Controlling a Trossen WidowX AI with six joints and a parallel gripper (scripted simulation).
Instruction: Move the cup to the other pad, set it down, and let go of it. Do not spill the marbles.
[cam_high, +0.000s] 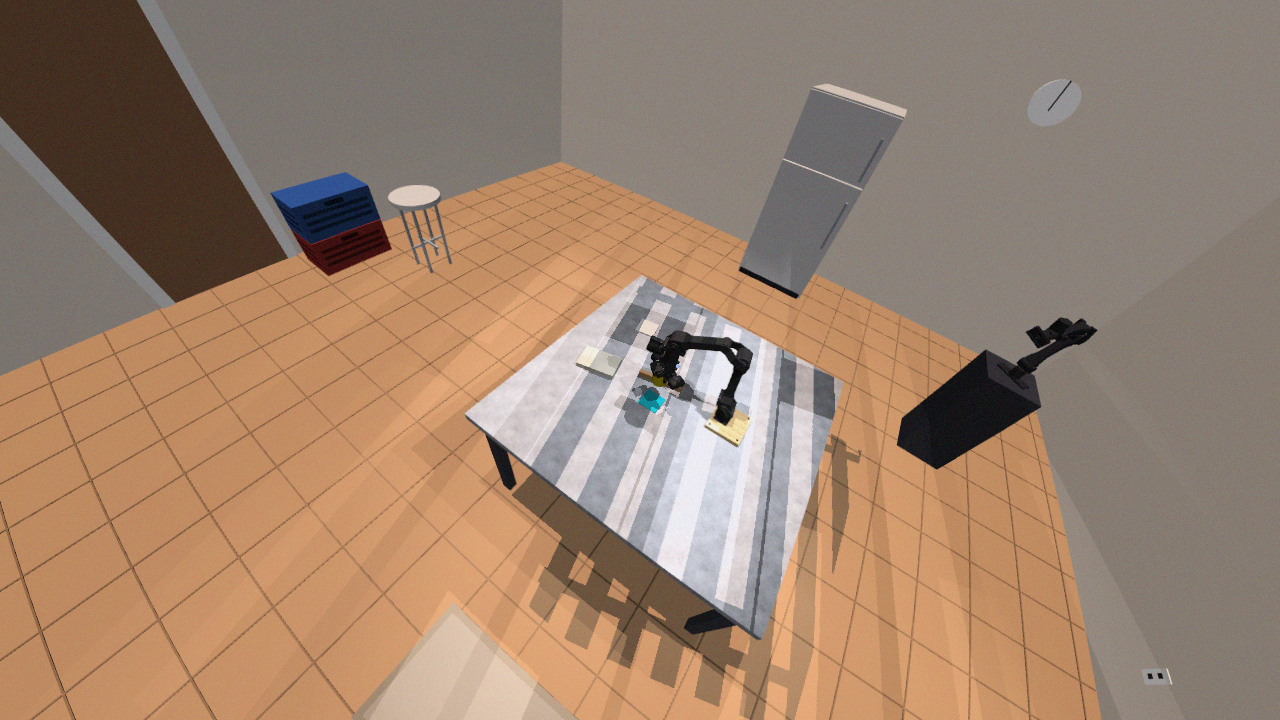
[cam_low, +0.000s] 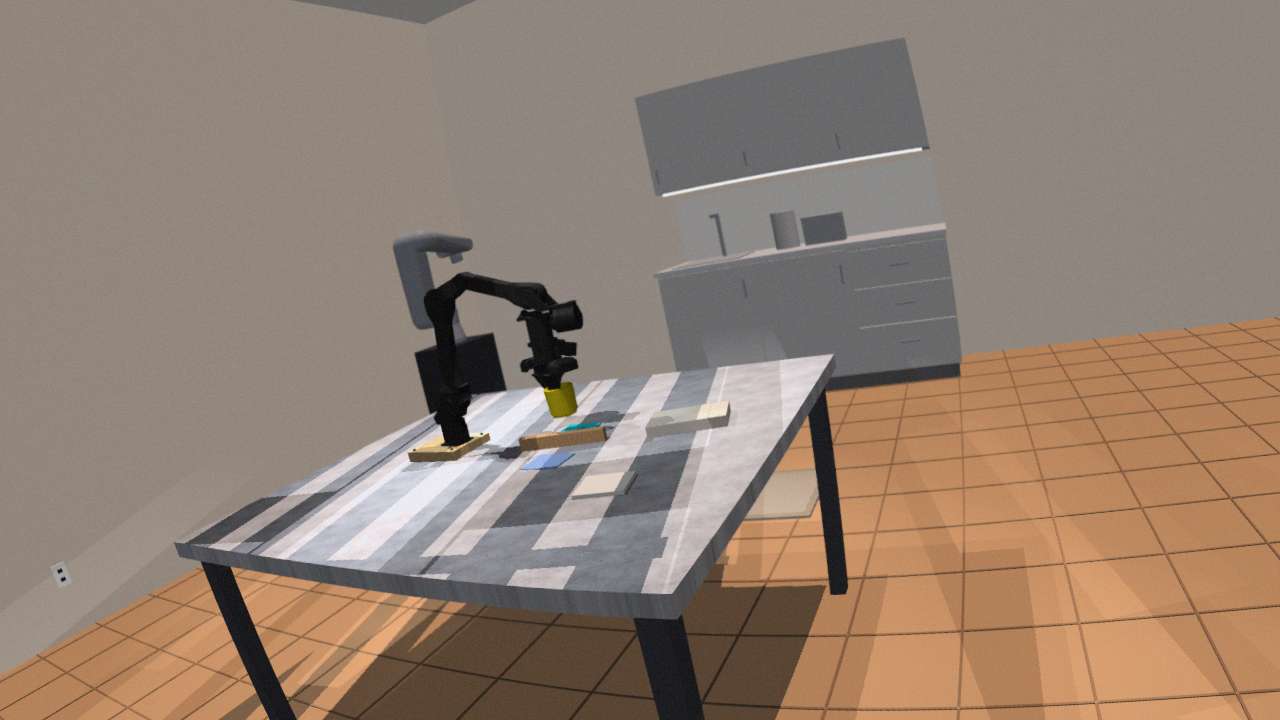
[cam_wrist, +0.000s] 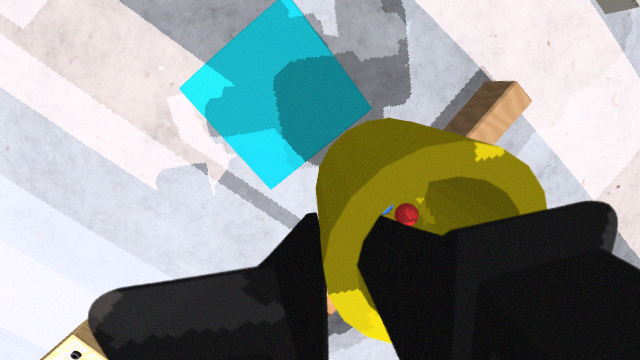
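Now: the cyan pad 1 cm ahead of my gripper tip, 5 cm to the left of it and 10 cm below it. The rest, counted from my gripper tip: red marble (3 cm ahead, 3 cm to the right, 2 cm below); yellow cup (2 cm ahead, 1 cm to the right); wooden bar (4 cm ahead, 6 cm to the right, 9 cm below).
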